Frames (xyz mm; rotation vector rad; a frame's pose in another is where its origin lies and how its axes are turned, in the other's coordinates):
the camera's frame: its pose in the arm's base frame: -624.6 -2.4 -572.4 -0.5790 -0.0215 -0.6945
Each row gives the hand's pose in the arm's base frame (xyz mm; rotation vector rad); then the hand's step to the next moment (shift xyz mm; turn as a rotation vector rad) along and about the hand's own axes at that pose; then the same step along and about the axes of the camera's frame.
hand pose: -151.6 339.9 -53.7 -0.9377 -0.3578 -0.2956
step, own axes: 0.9 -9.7 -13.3 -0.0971 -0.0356 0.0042
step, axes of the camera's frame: 9.3 -10.8 -8.3 -0.0775 -0.0607 -0.0320
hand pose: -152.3 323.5 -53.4 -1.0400 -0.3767 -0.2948
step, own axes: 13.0 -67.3 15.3 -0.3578 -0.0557 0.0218
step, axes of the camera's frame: 10.8 -55.5 41.7 -0.2987 -0.1521 -0.1387
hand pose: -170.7 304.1 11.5 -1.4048 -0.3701 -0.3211
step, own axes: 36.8 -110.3 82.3 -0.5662 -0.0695 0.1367
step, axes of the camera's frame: -28.8 -32.8 135.6 -0.5341 -0.1736 -0.1695
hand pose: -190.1 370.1 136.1 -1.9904 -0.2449 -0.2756
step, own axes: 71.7 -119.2 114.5 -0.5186 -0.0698 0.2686
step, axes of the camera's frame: -44.8 85.1 152.4 -0.5717 -0.0440 -0.1311
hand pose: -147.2 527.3 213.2 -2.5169 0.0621 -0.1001
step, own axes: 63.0 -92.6 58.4 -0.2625 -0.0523 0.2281
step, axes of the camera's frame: -6.4 102.2 74.0 -0.3365 0.0564 -0.0852
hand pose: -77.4 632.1 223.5 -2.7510 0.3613 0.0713
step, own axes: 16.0 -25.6 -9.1 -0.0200 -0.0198 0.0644
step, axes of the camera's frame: 10.9 15.4 25.2 -0.0491 0.0451 -0.0222
